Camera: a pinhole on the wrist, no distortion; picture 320 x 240 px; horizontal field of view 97.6 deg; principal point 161.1 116.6 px. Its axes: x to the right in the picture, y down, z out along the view. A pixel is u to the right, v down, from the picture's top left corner.
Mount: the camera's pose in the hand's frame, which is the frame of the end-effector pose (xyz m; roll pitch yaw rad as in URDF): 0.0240 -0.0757 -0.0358 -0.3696 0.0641 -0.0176
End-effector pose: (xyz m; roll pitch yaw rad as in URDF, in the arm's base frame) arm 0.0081 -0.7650 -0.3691 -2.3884 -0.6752 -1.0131
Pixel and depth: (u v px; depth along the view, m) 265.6 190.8 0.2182
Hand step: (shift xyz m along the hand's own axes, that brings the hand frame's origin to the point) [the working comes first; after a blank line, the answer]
In the camera's frame: 0.1628 0.1156 0.2182

0.2001 0.1078 0.1152
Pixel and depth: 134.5 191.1 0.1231
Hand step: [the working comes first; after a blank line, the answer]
In the camera's frame: -0.0234 0.0655 0.1231

0.0084 0.0301 0.0566
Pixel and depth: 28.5 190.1 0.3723
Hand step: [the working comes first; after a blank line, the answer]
In the camera's frame: -0.3524 0.1954 0.3723

-0.3044 0.2468 0.2628
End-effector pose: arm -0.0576 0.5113 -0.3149 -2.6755 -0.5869 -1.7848
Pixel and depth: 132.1 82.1 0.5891
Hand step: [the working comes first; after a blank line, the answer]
In the camera's frame: -0.1220 -0.1451 0.5891

-0.0578 0.0033 0.5725
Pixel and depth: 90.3 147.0 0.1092
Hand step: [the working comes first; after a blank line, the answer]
In the camera's frame: -0.0552 0.0237 0.1092

-0.0240 -0.0133 0.0608
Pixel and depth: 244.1 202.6 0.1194
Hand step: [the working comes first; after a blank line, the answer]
In the camera's frame: 0.0708 0.0733 0.1194

0.1020 0.0344 0.0443
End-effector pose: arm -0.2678 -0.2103 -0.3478 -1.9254 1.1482 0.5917
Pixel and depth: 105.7 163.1 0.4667
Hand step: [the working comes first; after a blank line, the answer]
In the camera's frame: -0.1846 0.1549 0.4667

-0.1304 0.2401 0.3545
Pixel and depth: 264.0 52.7 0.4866
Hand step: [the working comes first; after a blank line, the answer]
In the camera's frame: 0.3575 -0.2220 0.4866

0.4143 -0.1138 0.4741
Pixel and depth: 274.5 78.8 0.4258
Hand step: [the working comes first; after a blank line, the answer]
In the camera's frame: 0.3447 -0.1149 0.4258

0.3969 -0.0356 0.3798
